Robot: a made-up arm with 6 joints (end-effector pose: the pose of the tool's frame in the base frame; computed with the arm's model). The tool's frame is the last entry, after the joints. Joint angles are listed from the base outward.
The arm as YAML. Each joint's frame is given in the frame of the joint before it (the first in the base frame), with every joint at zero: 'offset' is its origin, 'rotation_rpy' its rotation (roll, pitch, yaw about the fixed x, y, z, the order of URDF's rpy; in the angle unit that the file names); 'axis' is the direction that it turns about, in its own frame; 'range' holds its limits. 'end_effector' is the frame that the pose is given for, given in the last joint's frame.
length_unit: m
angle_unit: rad
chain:
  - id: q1
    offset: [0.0, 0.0, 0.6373]
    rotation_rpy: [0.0, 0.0, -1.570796]
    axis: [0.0, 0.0, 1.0]
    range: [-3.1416, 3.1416]
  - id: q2
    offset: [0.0, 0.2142, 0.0]
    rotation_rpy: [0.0, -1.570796, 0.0]
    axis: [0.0, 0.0, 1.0]
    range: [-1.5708, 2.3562]
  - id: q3
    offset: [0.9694, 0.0, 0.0]
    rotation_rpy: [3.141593, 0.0, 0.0]
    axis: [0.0, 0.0, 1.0]
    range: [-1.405, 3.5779]
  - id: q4
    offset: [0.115, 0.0, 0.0]
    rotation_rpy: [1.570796, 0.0, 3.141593]
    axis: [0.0, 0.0, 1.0]
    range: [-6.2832, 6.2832]
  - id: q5
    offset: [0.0, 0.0, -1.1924]
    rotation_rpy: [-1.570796, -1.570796, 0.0]
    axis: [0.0, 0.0, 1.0]
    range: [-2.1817, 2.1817]
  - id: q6
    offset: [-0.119, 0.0, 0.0]
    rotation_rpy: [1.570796, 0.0, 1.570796]
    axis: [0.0, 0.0, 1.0]
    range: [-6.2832, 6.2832]
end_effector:
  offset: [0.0, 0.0, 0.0]
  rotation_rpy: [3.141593, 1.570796, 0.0]
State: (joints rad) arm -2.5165 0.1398 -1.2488 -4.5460 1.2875 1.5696
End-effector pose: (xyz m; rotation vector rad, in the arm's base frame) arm -0.4740 -0.4810 0.4093 -1.5059 0.9137 -0.3379
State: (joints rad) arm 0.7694 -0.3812 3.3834 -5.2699 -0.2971 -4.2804
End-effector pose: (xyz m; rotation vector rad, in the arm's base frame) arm -0.8062 -0.8219 0.6966 0.6296 -0.0081 -2.0977
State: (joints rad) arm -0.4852 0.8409 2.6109 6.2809 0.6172 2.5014
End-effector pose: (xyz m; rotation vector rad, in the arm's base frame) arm 0.4433 -0.2339 2.5112 1.2115 0.5936 2.6168
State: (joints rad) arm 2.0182 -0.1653 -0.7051 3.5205 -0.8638 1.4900
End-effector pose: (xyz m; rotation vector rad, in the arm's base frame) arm -0.5693 1.1090 1.1117 0.9392 1.3997 2.0591
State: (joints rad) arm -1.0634 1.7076 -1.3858 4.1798 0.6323 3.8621
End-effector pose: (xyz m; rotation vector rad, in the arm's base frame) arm -0.1057 0.0654 0.3638 0.7409 1.6450 2.2755
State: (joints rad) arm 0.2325 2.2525 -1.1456 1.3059 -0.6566 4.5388
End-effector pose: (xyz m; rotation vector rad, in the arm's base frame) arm -0.2777 -0.1378 0.2601 1.3189 -2.5472 0.5201
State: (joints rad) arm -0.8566 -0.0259 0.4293 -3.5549 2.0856 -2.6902
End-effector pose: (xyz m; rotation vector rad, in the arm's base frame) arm 0.8165 -0.8784 2.1229 0.4090 1.3741 0.0905
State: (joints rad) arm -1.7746 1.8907 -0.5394 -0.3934 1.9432 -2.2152
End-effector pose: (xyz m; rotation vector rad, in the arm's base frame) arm -0.1238 -0.3890 -0.5825 1.3997 -1.8909 -1.7210
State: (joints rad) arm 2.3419 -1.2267 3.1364 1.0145 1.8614 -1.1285
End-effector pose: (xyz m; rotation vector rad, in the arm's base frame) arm 0.5788 -0.7345 -0.1840 0.0445 -1.9430 -2.2325
